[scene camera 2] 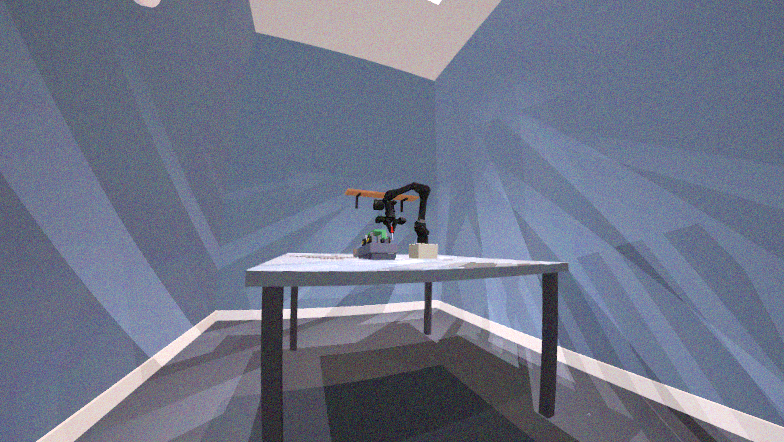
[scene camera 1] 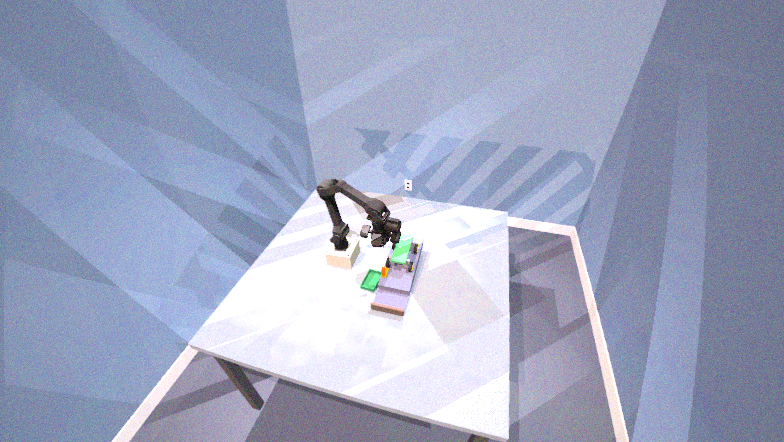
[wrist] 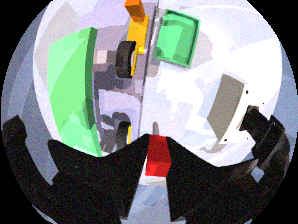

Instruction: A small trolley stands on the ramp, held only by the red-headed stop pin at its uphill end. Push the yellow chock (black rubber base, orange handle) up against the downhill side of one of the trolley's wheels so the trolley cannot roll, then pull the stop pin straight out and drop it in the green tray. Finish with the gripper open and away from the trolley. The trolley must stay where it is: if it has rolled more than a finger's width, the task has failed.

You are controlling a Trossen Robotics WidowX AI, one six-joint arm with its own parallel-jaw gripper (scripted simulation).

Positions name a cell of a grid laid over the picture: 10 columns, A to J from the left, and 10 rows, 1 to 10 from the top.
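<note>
In my gripper (wrist: F7) I hold a red-headed stop pin (wrist: F8). A grey ramp (wrist: D5) is there for me to see, and so is a green-topped trolley (wrist: C3).
</note>
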